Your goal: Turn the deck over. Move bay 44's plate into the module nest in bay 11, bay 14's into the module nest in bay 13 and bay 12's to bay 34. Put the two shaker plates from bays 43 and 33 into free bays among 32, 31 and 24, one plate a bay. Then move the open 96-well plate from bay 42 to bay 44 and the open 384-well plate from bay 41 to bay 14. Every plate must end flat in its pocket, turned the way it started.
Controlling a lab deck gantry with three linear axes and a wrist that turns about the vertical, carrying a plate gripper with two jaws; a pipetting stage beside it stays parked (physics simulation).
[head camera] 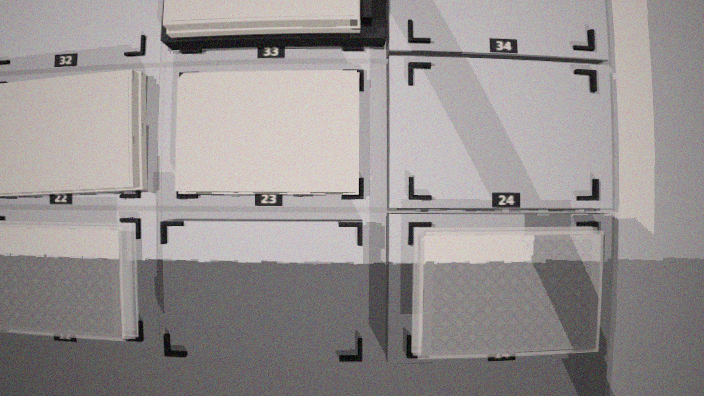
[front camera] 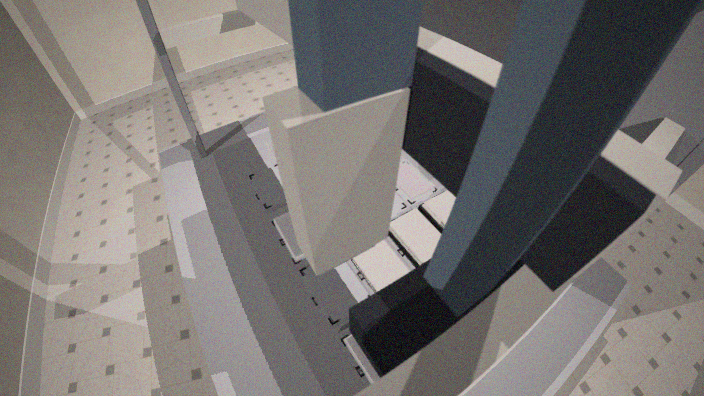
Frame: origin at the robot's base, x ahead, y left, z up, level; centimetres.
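Seen in the pictures: robot's base at its link origin: [front camera: 252, 181].
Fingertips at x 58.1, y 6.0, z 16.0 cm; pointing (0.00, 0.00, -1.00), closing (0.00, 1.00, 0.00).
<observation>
Pixels of each thing's middle, then the offset from my fingertips to it. "spot": a spot on its surface instead.
- Bay 13's nest at a spot on its surface: [head camera: 262, 300] spot: dx -18.9, dy -2.3, dz -14.1 cm
- pale plate at a spot on its surface: [head camera: 260, 17] spot: dx -18.7, dy +15.7, dz -12.3 cm
- bay 32 at a spot on its surface: [head camera: 65, 25] spot: dx -35.6, dy +17.9, dz -16.0 cm
- Bay 42's pinkish plate at the middle of its body: [front camera: 408, 179] dx -35.3, dy +30.4, dz -15.3 cm
In the head view a clear-topped plate [head camera: 510, 300] sits at bay 14 and another clear-topped plate [head camera: 60, 295] at bay 12. Bay 13's nest [head camera: 262, 300] holds no plate. A pale plate [head camera: 260, 17] sits on the black shaker in bay 33, its far side cut off. Bays 24 [head camera: 465, 165] and 34 [head camera: 460, 25] hold no plate, nor does the visible part of bay 32 [head camera: 65, 25]. In the front view my gripper's black body [front camera: 405, 325] hangs over the deck's near end; its jaws are hidden. Bay 42's pinkish plate [front camera: 417, 180] is partly visible. Bays 41 and 44 are hidden.
Pale plates stand in bays 23 [head camera: 267, 132] and 22 [head camera: 62, 132]. The parked pipetting stage [front camera: 350, 185] blocks much of the deck in the front view. A blue gantry column [front camera: 492, 155] rises behind the gripper body. An enclosure post [front camera: 172, 85] stands at the left.
</observation>
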